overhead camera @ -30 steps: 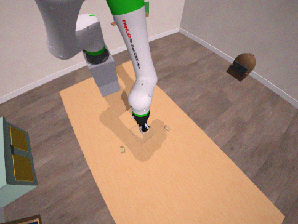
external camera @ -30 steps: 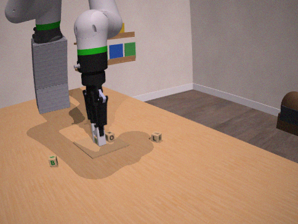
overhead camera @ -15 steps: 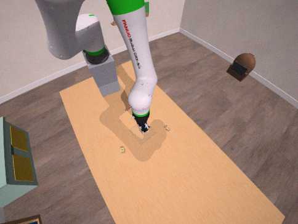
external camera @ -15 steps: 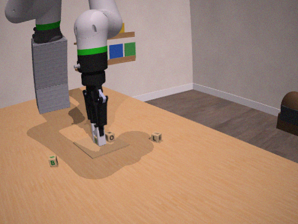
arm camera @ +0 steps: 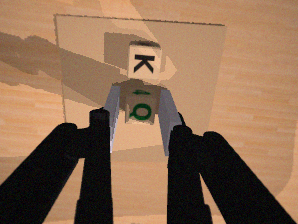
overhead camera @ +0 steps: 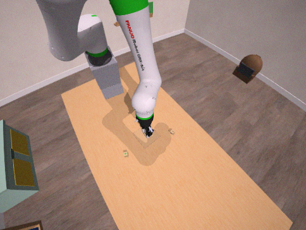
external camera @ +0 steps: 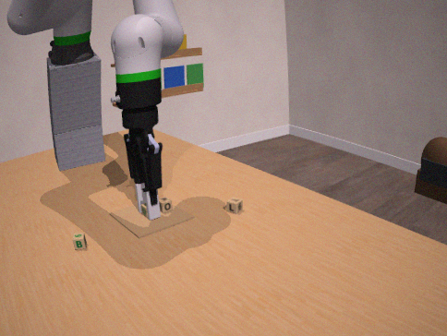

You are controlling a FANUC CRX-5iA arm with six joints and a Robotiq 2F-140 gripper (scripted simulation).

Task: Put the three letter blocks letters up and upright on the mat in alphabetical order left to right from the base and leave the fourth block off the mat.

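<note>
Right now the thin tan mat is 40 mm below my hand.
</note>
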